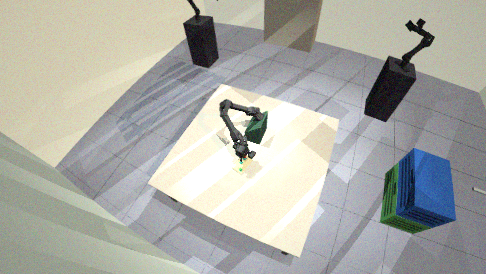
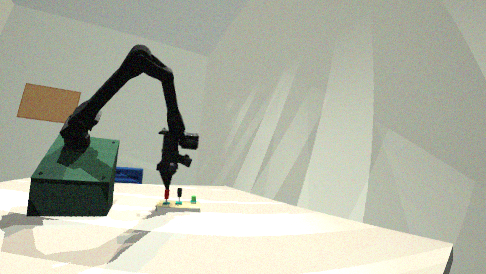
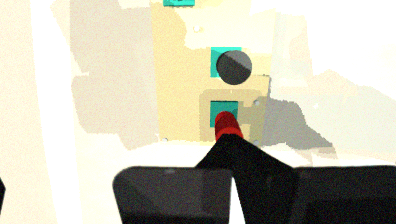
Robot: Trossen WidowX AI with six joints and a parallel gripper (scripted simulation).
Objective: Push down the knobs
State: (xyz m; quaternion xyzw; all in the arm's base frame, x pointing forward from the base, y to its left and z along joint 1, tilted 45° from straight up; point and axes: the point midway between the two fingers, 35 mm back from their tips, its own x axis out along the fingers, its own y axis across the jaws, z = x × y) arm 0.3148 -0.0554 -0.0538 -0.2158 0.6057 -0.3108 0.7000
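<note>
My gripper tip is 4 cm short of the black knob, 1 cm to the left of it and 1 cm above it. Round my gripper tip: red knob: 2 cm below.
</note>
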